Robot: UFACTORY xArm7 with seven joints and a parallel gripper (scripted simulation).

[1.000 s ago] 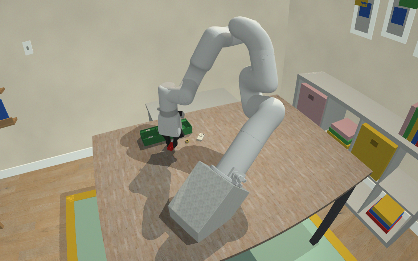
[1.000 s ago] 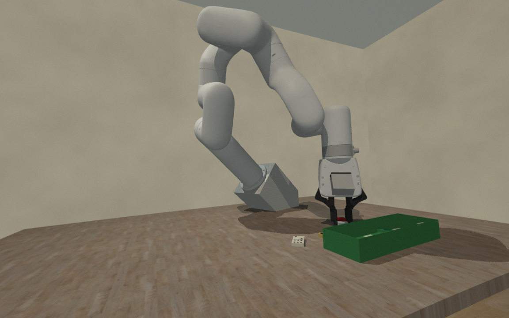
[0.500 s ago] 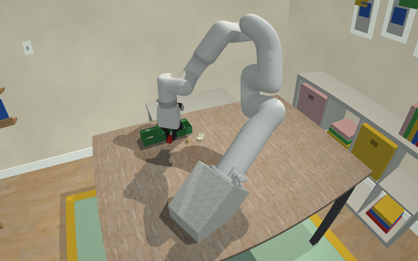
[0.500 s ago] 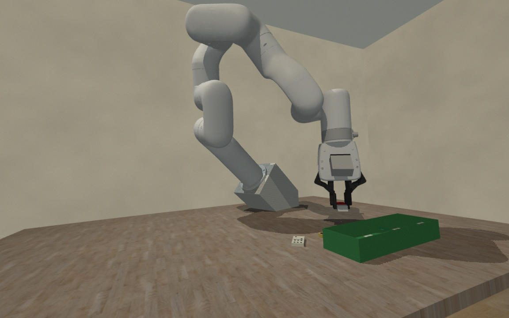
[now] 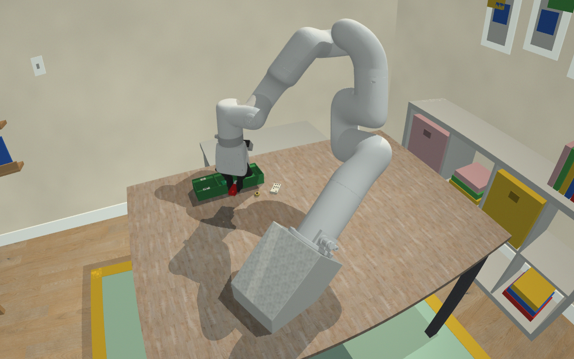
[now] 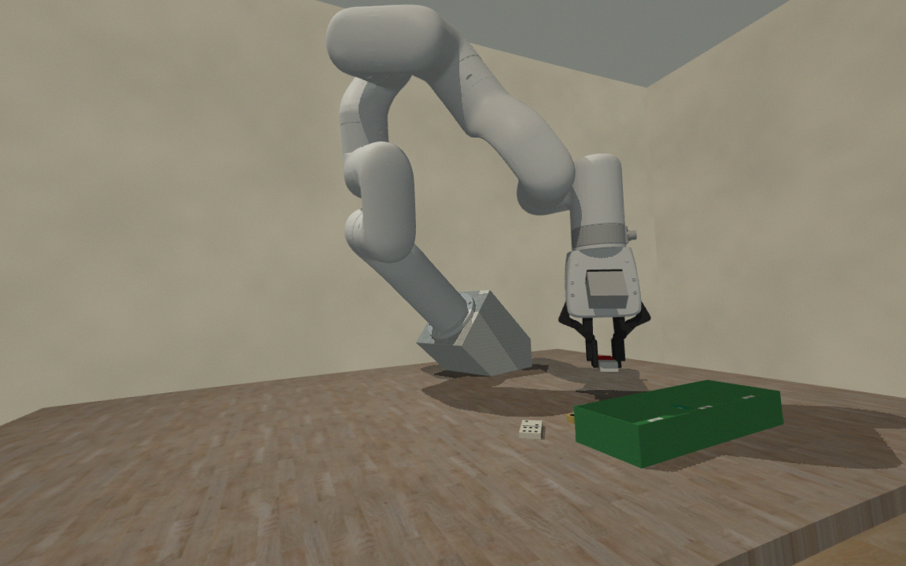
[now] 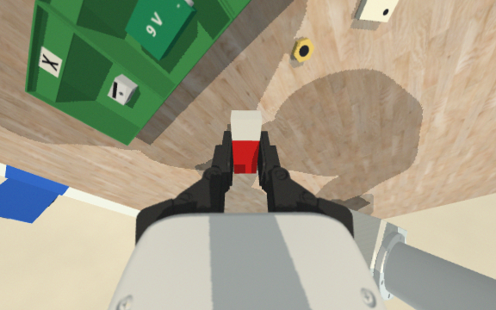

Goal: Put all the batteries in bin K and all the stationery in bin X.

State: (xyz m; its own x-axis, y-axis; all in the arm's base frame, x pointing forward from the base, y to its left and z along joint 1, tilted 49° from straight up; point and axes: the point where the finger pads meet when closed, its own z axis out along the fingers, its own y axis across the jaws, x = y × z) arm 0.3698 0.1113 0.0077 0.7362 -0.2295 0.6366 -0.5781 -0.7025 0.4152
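My gripper is now 100 mm short of the pencil sharpener, 80 mm to the right of it and 70 mm above it. Round my hand: red-and-white eraser: 20 mm below; green 9 V battery: 110 mm ahead, 70 mm below, 10 mm to the right; yellow nut: 80 mm to the right, 80 mm below, 20 mm ahead.
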